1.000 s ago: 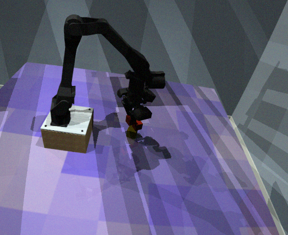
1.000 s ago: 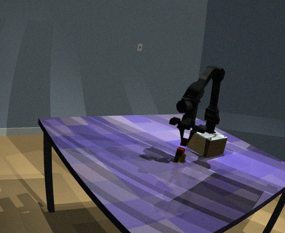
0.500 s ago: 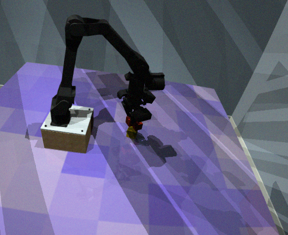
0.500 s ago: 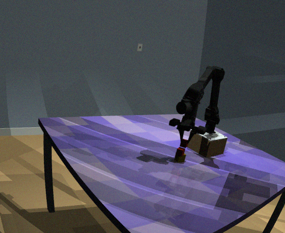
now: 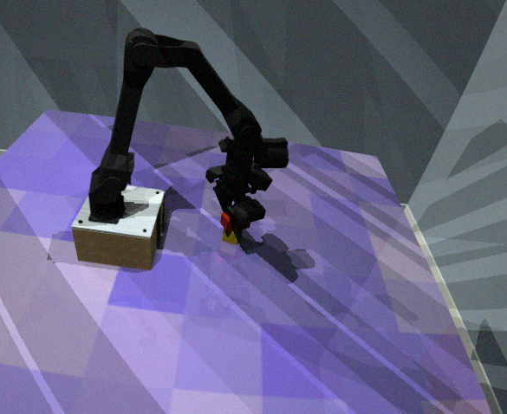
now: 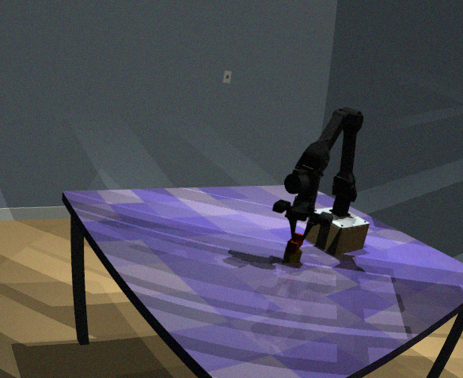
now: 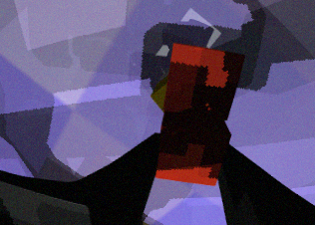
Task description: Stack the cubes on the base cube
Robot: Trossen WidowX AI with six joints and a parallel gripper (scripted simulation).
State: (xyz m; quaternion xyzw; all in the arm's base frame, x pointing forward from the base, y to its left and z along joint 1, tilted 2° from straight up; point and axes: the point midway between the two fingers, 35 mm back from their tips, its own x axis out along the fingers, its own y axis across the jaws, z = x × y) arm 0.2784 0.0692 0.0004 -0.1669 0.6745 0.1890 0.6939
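Right now the yellow cube is 5 cm below my gripper tip, 1 cm to the left of it and 1 cm ahead of it.
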